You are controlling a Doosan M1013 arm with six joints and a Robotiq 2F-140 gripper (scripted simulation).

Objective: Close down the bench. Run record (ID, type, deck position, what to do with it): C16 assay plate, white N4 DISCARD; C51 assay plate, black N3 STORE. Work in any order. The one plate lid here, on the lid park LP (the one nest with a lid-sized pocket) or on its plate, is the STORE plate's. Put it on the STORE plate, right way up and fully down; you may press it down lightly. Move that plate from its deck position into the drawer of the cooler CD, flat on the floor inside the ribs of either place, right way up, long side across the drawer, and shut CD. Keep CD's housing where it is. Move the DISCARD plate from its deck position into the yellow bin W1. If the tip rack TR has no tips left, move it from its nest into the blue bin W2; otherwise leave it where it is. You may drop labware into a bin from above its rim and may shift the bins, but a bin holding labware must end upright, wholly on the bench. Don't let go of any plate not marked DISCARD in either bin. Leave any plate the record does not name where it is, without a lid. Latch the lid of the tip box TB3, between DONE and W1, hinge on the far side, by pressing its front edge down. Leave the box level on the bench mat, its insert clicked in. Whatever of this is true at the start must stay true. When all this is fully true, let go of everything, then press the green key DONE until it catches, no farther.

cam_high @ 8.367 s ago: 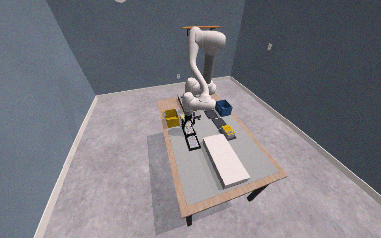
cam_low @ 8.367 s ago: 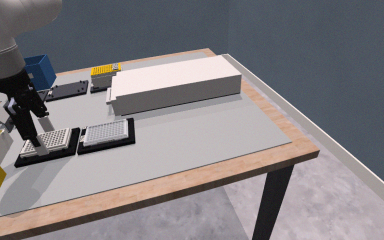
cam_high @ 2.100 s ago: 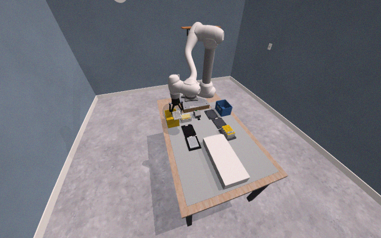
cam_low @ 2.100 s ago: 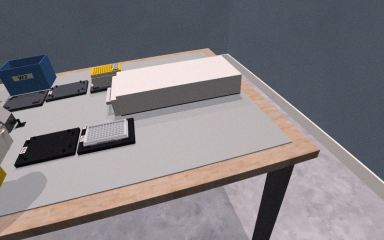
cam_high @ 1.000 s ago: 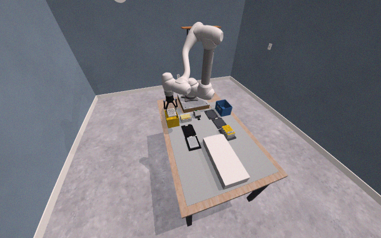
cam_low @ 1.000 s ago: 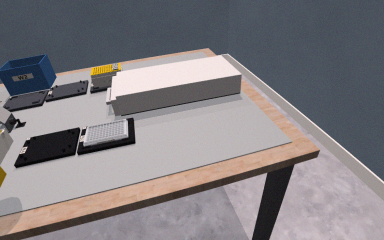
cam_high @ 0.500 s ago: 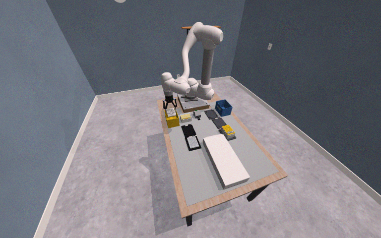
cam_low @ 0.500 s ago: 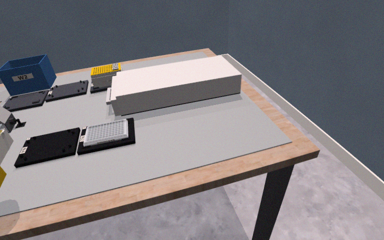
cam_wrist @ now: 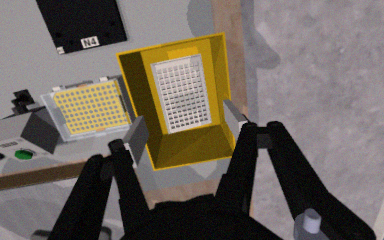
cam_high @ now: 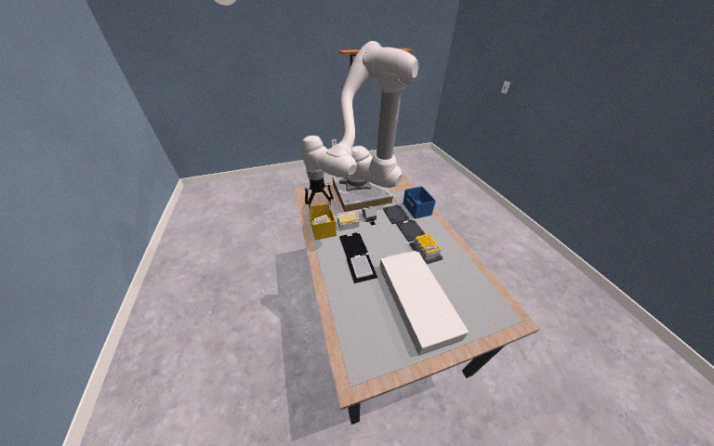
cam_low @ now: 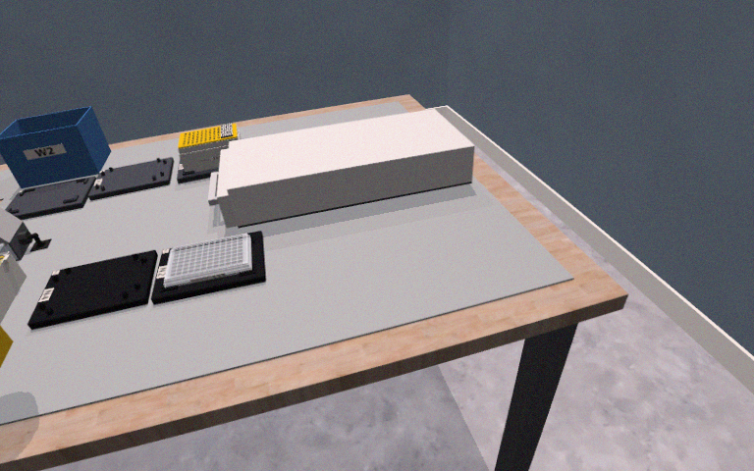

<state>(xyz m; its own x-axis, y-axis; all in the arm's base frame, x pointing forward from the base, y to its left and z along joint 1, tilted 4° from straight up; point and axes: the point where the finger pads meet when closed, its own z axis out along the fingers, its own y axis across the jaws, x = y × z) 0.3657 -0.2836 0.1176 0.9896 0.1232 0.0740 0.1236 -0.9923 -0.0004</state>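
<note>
Right now my hand is 80 mm past the green DONE key, 300 mm to the right of it and 100 mm above it. From my hand the other things lie so: yellow bin W1: 130 mm below; then white plate: 130 mm below; then black nest: 170 mm ahead, 160 mm to the left, 160 mm below.
</note>
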